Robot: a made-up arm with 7 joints.
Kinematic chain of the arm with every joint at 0, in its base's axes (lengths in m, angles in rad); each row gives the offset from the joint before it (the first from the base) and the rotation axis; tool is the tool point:
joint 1: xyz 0 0.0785 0 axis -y
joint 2: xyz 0 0.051 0 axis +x
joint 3: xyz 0 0 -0.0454 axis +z
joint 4: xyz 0 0 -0.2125 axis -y
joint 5: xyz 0 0 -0.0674 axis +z
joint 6: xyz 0 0 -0.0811 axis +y
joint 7: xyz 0 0 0 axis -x
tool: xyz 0 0 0
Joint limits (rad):
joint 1: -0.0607..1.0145
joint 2: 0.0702..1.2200
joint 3: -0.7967..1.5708
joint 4: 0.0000..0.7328
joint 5: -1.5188..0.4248
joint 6: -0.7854..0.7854
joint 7: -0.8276..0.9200
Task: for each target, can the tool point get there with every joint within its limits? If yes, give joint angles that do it. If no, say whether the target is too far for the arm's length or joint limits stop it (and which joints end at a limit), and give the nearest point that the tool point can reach.
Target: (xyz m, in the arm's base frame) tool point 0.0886 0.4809 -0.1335
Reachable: yes | joints 0.4268 0.9195 1.2874 0.6579 -0.8269 0.3179 0.6614
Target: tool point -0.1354 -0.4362 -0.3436
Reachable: no: too far | nearest point 0.0467 0.0845 -0.3759 | short by 0.553 m
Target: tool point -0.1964 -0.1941 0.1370
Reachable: no: joint limits stop it (at a limit: joint 1, joint 2, joint 3, joint 4) | nearest point 0.0467 0.0845 -0.3759 | short by 0.632 m
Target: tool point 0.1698 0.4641 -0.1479
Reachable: yes | joints 0.6962 1.0142 -0.3275 0.2551 -0.5556 0.3414 0.6581
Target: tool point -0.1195 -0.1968 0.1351
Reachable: no: joint limits stop it (at a limit: joint 1, joint 2, joint 3, joint 4) | nearest point 0.0467 0.0845 -0.3759 | short by 0.607 m
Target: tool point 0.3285 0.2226 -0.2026
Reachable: yes | joints 0.8674 0.3094 -0.4435 0.4467 -0.8495 -0.5721 -0.4980
